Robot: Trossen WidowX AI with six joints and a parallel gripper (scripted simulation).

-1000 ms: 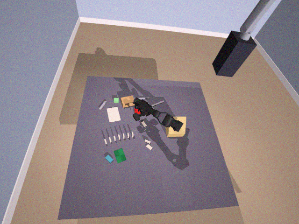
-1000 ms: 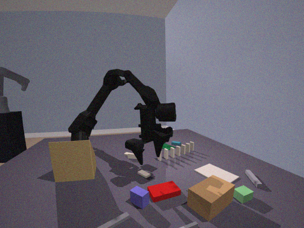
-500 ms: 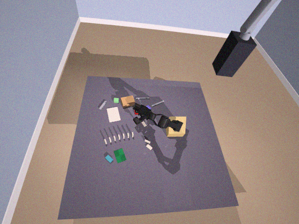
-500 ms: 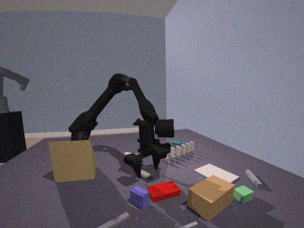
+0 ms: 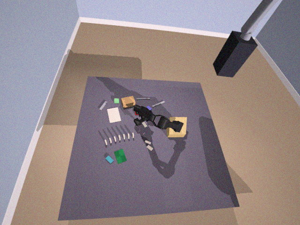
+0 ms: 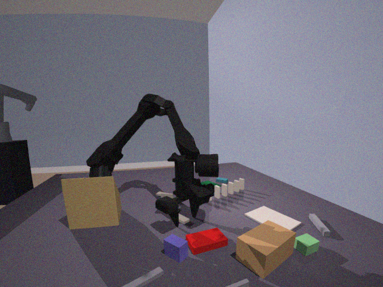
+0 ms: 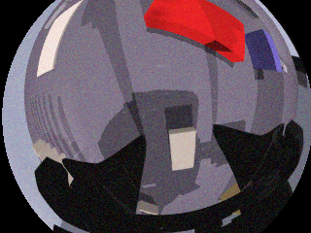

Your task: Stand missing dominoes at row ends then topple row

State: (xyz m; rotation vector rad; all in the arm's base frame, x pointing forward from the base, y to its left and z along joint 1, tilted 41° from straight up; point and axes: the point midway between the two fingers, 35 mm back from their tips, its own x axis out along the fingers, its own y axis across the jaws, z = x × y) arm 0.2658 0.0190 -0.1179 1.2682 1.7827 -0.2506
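Now: the red block 30 mm ahead of my gripper tip, 120 mm to the right of it and 10 mm above it. The rest, counted from my gripper tip: orange box 150 mm ahead, 210 mm to the right, 30 mm above; then white sheet 280 mm ahead, 70 mm to the right; then purple cube 50 mm behind, 150 mm to the right, 20 mm above.
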